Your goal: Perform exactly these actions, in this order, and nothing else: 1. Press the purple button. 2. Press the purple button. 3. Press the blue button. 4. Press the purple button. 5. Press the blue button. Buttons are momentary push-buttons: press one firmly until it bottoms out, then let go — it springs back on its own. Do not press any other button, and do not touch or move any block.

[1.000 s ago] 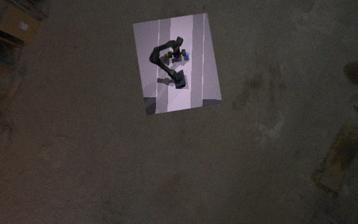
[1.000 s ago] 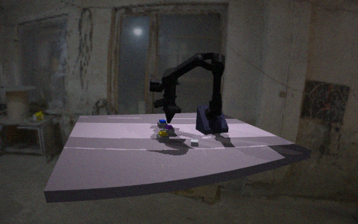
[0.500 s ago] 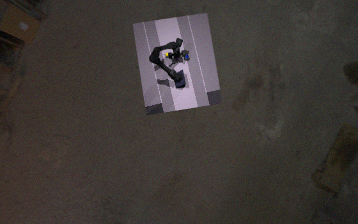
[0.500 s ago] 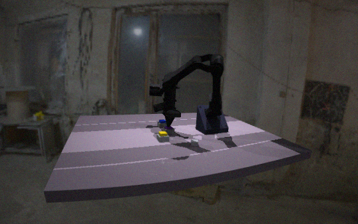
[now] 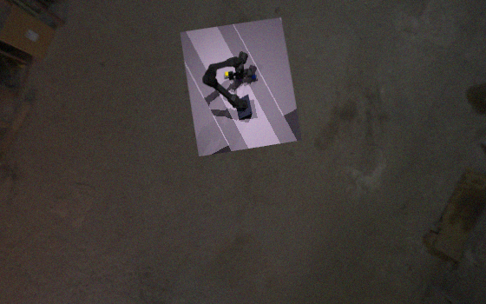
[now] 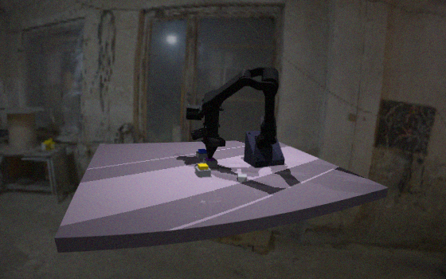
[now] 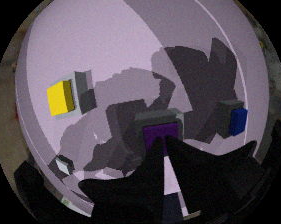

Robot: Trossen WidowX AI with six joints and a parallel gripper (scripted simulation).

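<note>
Right now my gripper tip is 1 cm above the purple button. The rest, counted from my gripper tip: blue button (11 cm to the right, 1 cm behind); white block (19 cm to the left, 6 cm behind, 2 cm below); yellow button (10 cm to the left, 6 cm ahead).
</note>
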